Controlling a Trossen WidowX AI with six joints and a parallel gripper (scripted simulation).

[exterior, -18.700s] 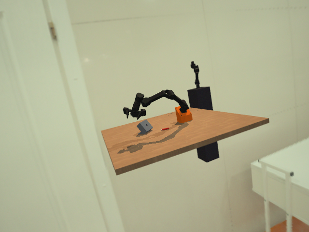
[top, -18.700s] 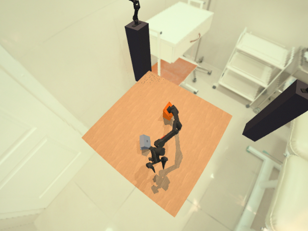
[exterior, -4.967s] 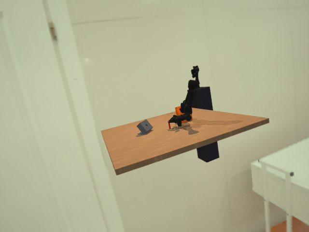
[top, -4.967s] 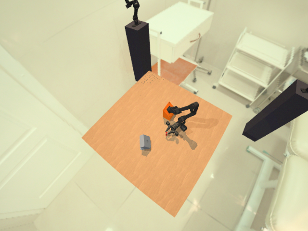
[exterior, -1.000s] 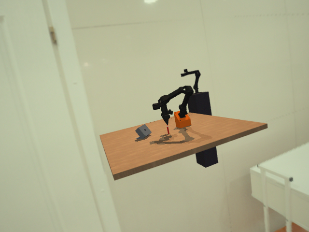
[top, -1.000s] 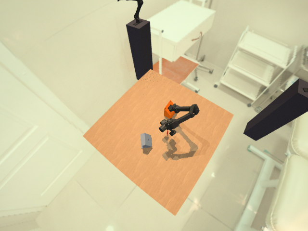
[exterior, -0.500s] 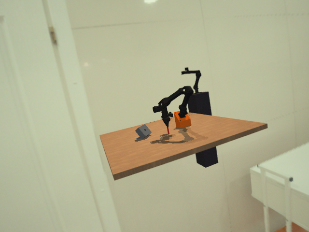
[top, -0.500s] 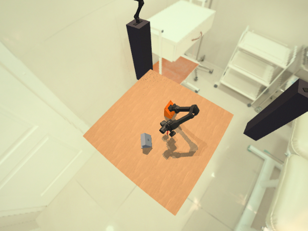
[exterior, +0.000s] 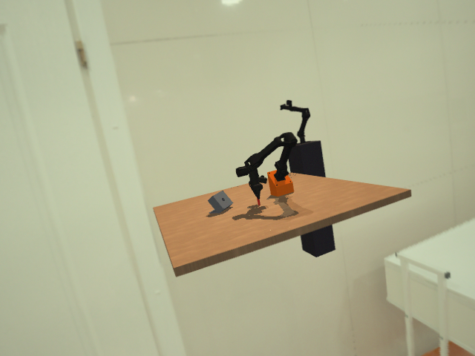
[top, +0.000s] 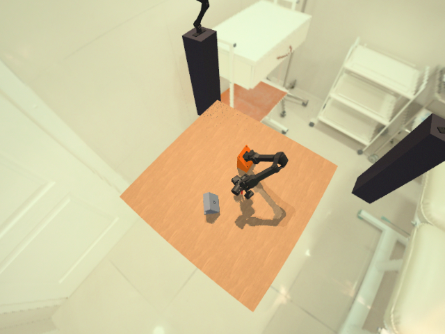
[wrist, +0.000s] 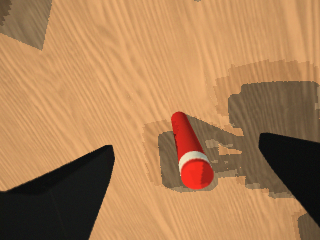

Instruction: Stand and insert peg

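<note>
My gripper tip is 200 mm short of the sloped panel, 130 mm to the left of it and 10 mm below it. From my gripper tip the other things lie so: red peg (10 mm above).
</note>
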